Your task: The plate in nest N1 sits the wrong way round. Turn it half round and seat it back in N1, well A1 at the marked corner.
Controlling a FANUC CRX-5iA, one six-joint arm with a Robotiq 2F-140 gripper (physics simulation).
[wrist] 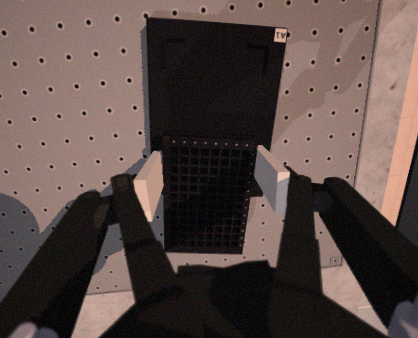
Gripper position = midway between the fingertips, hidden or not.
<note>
I see my gripper [208, 163], a black well plate [207, 177] and a black nest block [214, 82].
</note>
